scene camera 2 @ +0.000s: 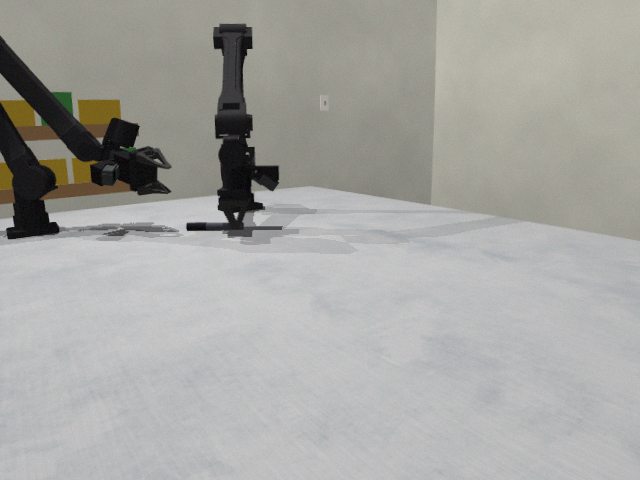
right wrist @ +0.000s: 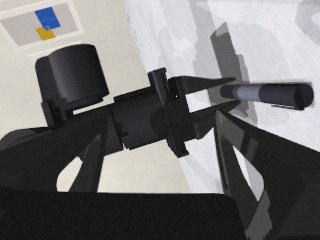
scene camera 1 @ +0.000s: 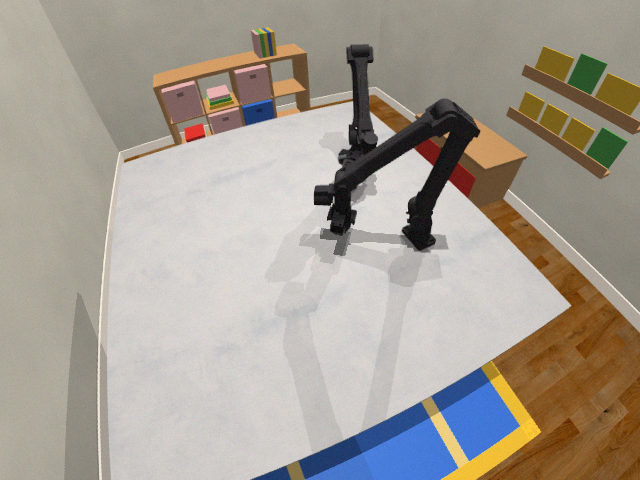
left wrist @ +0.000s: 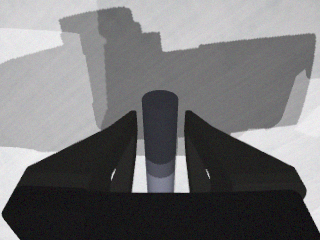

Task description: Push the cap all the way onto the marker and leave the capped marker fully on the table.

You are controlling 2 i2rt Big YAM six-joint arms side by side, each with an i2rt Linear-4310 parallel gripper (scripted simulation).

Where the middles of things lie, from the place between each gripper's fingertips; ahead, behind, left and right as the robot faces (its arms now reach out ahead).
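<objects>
Counting from my left hand (scene camera 2: 236, 228), I find the marker (left wrist: 159, 107) 30 mm behind and 40 mm to the right of it. The black cap (right wrist: 293, 95) is 50 mm behind that same left hand and 80 mm to the right of it.
My right gripper (scene camera 2: 169, 180) is now 12 cm above the marker, while it is also 10 cm to the right of it and 4 cm short of it. As for the black cap, it is 12 cm below my right hand, 6 cm to the left of it and 2 cm ahead of it.
</objects>
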